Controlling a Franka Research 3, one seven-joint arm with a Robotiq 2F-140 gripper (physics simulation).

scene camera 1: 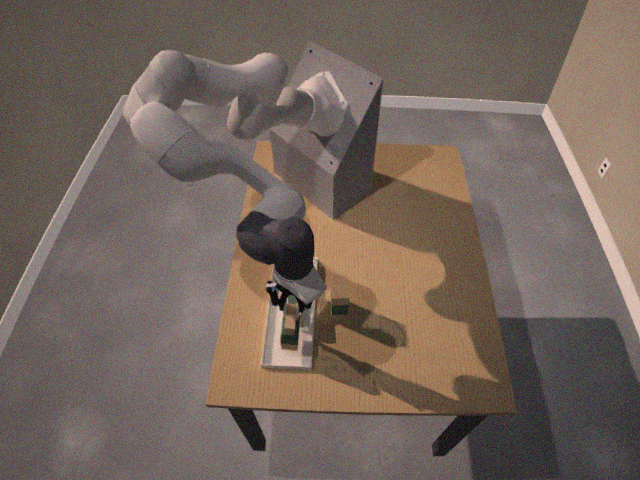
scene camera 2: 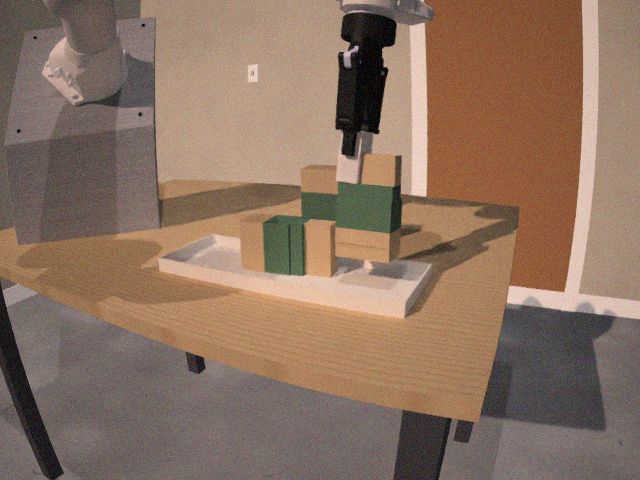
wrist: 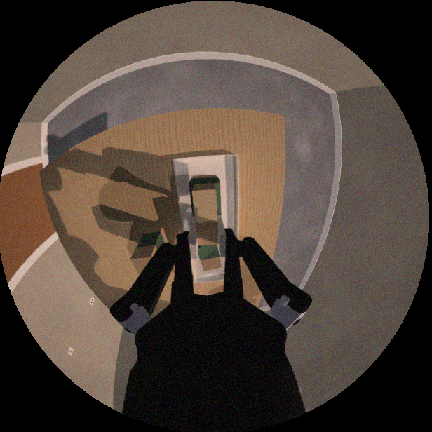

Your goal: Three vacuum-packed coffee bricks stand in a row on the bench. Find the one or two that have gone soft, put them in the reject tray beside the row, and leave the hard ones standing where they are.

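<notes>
My gripper [scene camera 1: 293, 305] [scene camera 2: 355, 160] [wrist: 207, 223] is shut on a tan brick with a green band. This held brick [scene camera 1: 290, 324] [scene camera 2: 368, 206] [wrist: 205, 201] hangs upright, a little above the floor of the white reject tray [scene camera 1: 286, 367] [scene camera 2: 361, 299] [wrist: 232, 200]. A second brick [scene camera 2: 289, 248] [wrist: 208, 251] lies on its side in the tray, partly hidden by my gripper in scene camera 1. A third brick [scene camera 1: 339, 307] [scene camera 2: 318, 178] [wrist: 151, 239] stands upright on the bench beside the tray; its lower part is hidden in scene camera 2.
The wooden bench [scene camera 1: 372, 377] [scene camera 2: 248, 325] carries a big grey block [scene camera 1: 356, 149] [scene camera 2: 82, 186] at its far end, with the arm's base on it. The arm's shadows fall over the bench. The bench edge runs close along the tray's outer side.
</notes>
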